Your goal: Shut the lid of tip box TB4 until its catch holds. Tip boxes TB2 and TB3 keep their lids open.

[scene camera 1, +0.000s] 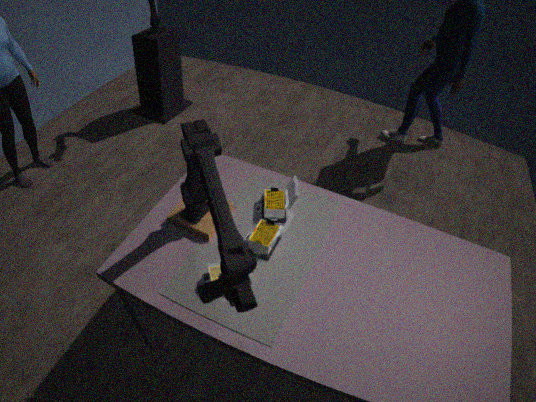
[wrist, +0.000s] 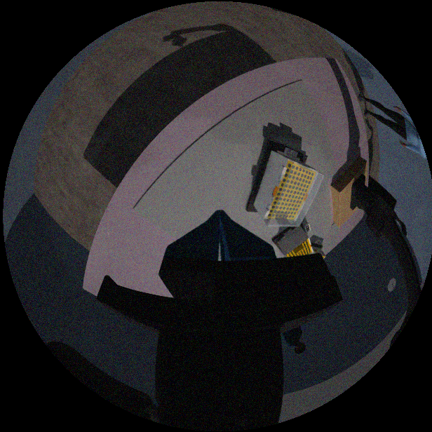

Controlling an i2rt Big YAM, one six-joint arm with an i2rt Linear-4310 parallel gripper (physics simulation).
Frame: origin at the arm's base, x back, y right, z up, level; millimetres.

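Seen in the pictures: arm's base, link origin: [scene camera 1: 196,211].
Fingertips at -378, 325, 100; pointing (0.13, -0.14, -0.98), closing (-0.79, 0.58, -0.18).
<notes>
Offsets run from my fingertips to a thing's top centre, as dx, dy, dz. Level surfaces: height alone.
Tip box TB4 {+109, -124, -62} [scene camera 1: 214,272] [wrist: 292,192] has a yellow rack and stands on the grey mat. In the scene view the arm hides most of it. In the wrist view its clear lid [wrist: 318,181] lies over the rack; whether the catch holds cannot be told. My gripper [scene camera 1: 246,305] [wrist: 219,215] is shut and empty. It hangs above the mat, beside TB4 on the side away from the arm's base. Two more tip boxes {+121, -541, -65} [scene camera 1: 274,200] {+72, -355, -65} [scene camera 1: 265,234], TB2 and TB3, have their clear lids up; which is which cannot be read.
The arm's wooden base plate [scene camera 1: 190,227] [wrist: 344,205] stands near the table corner. The arm [scene camera 1: 220,210] reaches over the grey mat {dz -139} [scene camera 1: 295,280] [wrist: 200,175], close above TB4. Part of another yellow-racked box [wrist: 302,248] shows behind the gripper body. Two people stand beyond the table.
</notes>
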